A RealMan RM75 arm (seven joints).
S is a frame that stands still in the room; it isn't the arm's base.
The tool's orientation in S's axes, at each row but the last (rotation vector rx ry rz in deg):
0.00, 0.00, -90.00
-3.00, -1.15, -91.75
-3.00, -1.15, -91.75
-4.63, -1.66, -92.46
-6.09, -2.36, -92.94
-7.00, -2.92, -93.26
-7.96, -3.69, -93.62
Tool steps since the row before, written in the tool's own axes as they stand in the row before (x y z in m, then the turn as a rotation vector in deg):
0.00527, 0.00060, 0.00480, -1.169, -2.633, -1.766
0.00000, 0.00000, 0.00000, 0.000, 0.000, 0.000
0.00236, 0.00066, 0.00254, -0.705, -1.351, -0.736
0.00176, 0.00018, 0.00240, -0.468, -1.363, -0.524
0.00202, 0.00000, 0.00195, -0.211, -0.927, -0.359
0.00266, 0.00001, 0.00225, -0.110, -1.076, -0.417
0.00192, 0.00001, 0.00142, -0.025, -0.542, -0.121
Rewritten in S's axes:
0.00060, -0.00527, 0.00480, -2.633, 1.169, -1.766
0.00000, 0.00000, 0.00000, 0.000, 0.000, 0.000
0.00064, -0.00226, 0.00263, -1.344, 0.713, -0.741
0.00019, -0.00160, 0.00251, -1.359, 0.492, -0.513
-0.00002, -0.00183, 0.00213, -0.930, 0.227, -0.341
-0.00003, -0.00240, 0.00253, -1.087, 0.130, -0.381
-0.00004, -0.00172, 0.00165, -0.545, 0.047, -0.100

